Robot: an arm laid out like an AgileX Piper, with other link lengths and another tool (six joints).
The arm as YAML. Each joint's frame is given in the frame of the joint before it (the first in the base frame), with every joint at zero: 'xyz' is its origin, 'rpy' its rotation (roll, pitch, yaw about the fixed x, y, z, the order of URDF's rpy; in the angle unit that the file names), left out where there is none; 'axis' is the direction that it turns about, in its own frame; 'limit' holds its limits. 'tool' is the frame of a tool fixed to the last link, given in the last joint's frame.
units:
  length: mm
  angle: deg
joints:
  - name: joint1
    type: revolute
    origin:
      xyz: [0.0, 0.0, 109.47]
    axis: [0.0, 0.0, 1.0]
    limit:
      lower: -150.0
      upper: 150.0
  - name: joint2
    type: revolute
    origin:
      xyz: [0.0, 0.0, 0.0]
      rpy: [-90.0, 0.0, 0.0]
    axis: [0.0, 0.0, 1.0]
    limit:
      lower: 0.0
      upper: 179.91
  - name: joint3
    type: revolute
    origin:
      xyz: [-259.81, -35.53, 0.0]
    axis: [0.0, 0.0, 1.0]
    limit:
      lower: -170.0
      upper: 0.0
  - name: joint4
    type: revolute
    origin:
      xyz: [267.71, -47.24, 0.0]
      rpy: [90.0, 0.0, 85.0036]
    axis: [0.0, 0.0, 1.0]
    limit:
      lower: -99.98
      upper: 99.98
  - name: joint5
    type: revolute
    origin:
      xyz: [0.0, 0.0, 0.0]
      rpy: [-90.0, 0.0, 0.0]
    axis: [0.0, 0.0, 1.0]
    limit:
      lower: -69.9
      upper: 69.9
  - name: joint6
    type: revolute
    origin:
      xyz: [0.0, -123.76, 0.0]
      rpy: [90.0, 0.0, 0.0]
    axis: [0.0, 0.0, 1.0]
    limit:
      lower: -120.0
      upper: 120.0
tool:
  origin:
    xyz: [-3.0, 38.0, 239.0]
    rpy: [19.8, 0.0, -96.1]
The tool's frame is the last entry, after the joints.
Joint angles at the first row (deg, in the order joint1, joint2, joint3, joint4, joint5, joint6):
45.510, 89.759, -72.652, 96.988, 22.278, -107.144
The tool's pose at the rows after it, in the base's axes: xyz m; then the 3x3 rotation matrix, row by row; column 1 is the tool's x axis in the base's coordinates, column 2 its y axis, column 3 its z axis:
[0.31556, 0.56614, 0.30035], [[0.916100, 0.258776, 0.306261], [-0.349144, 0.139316, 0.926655], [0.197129, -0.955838, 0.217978]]
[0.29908, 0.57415, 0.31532], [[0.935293, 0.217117, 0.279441], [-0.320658, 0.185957, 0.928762], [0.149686, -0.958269, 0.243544]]
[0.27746, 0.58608, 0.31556], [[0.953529, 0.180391, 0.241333], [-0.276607, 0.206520, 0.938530], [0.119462, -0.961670, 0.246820]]
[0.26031, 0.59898, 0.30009], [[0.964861, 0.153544, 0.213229], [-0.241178, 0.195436, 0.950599], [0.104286, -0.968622, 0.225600]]
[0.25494, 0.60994, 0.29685], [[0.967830, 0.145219, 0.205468], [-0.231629, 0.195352, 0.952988], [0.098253, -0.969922, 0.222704]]
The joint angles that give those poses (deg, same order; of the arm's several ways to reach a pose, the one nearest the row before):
45.508, 89.985, -74.631, 97.346, 22.278, -106.063
46.118, 90.098, -75.751, 97.480, 24.229, -103.190
47.595, 90.841, -76.253, 97.606, 25.702, -101.785
49.513, 92.291, -76.252, 97.609, 25.810, -101.566
50.941, 93.879, -77.639, 98.006, 24.993, -101.565

